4 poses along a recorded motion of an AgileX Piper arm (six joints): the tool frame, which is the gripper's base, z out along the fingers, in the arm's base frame.
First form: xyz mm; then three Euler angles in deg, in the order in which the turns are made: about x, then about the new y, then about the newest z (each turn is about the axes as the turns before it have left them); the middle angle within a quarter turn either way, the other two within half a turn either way.
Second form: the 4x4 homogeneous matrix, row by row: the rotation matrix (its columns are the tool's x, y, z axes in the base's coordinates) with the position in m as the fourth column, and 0 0 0 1 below. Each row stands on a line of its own. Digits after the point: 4 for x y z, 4 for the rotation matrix.
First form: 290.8 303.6 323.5 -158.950 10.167 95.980
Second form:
-0.1025 -0.9789 0.1765 0.2908
-0.9216 0.1603 0.3535 0.3036
-0.3744 -0.1264 -0.9186 0.3235
0 0 0 1

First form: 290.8 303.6 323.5 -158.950 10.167 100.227
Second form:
-0.1748 -0.9687 0.1765 0.2908
-0.9072 0.2281 0.3535 0.3036
-0.3827 -0.0983 -0.9186 0.3235
0 0 0 1

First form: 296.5 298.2 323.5 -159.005 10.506 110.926
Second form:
-0.3512 -0.9184 0.1823 0.2965
-0.8487 0.3945 0.3523 0.2982
-0.3955 -0.0310 -0.9180 0.3235
0 0 0 1

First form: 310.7 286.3 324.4 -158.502 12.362 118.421
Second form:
-0.4649 -0.8591 0.2141 0.3107
-0.7809 0.5118 0.3580 0.2863
-0.4171 -0.0008 -0.9089 0.3244
0 0 0 1

